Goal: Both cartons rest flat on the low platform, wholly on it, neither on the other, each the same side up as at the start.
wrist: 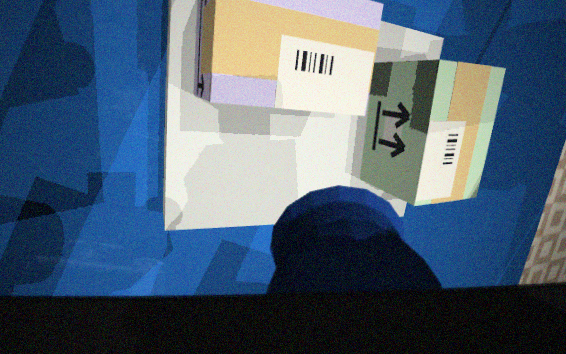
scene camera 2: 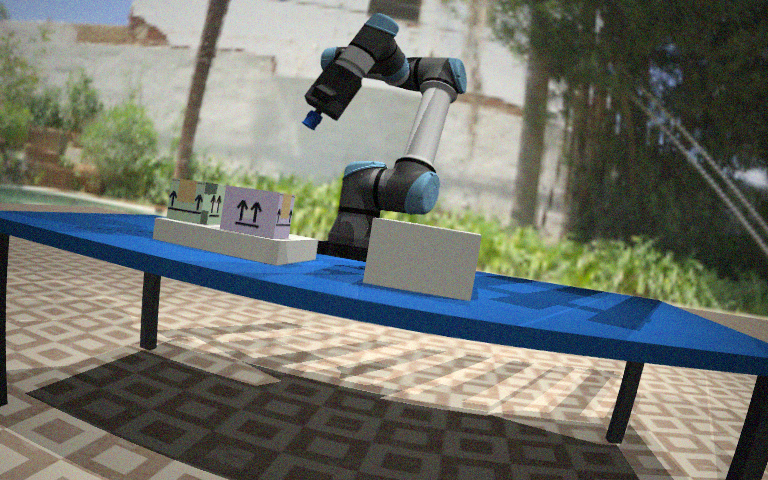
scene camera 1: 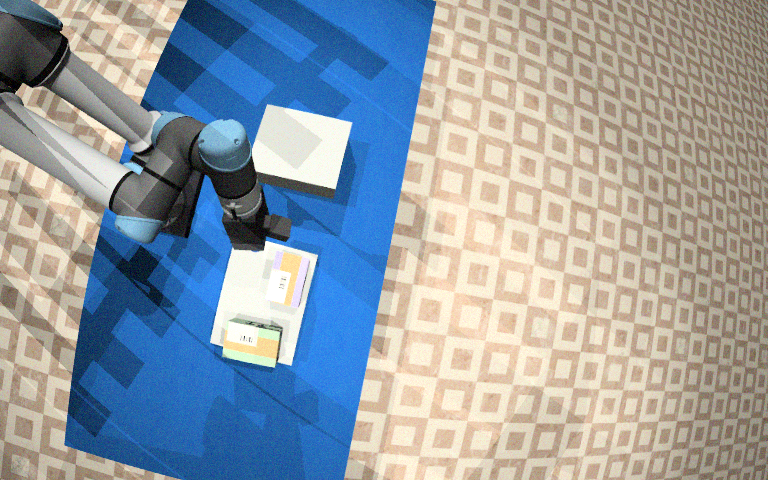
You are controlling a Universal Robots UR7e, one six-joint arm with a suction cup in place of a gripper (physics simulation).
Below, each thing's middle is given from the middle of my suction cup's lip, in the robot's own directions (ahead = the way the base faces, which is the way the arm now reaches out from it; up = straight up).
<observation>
I see the lilac carton (scene camera 2: 267,214) 7 cm ahead of my suction cup, 7 cm to the right of it and 21 cm below it. From my suction cup the other things lie so: low platform (scene camera 1: 246,281): 13 cm to the right, 28 cm below; then large white box (scene camera 2: 403,255): 3 cm ahead, 29 cm to the left, 25 cm below.
</observation>
